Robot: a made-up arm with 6 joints.
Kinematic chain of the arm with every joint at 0, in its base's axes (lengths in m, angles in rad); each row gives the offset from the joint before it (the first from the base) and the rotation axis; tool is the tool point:
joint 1: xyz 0 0 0.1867 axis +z
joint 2: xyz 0 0.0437 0 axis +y
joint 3: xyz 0 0 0.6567 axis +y
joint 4: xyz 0 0 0.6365 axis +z
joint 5: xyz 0 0 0 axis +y
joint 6: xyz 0 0 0.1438 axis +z
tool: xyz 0 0 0
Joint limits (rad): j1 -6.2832..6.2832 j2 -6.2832..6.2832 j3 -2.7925..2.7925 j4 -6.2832..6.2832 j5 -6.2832..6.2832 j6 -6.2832..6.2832
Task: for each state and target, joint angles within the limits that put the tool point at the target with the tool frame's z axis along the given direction. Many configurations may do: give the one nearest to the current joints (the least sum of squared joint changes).
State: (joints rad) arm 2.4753 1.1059 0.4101 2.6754 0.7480 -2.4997
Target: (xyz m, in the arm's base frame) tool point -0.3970 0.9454 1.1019 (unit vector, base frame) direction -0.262 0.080 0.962
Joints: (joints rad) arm 1.8944 0.7082 0.4104 2.8684 0.9723 -2.4997
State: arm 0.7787 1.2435 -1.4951 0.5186 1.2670 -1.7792
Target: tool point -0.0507 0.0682 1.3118 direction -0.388 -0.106 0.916
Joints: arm 0.9600 0.7505 -1.3836 0.7209 0.3998 -1.7792
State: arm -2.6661 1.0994 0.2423 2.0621 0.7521 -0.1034
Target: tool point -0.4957 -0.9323 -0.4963 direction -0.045 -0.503 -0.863
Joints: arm -2.1322 1.5948 0.9982 1.2900 0.2414 -0.1034
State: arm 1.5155 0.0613 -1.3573 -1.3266 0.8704 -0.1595
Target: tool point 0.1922 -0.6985 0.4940 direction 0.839 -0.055 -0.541
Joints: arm 1.7370 -0.1726 -1.8222 -2.0389 1.1608 -0.1595
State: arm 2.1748 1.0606 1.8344 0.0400 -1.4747 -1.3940
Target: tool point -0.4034 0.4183 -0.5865 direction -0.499 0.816 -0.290
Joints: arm 2.3070 1.7651 1.6940 0.1792 -1.5887 -1.3940
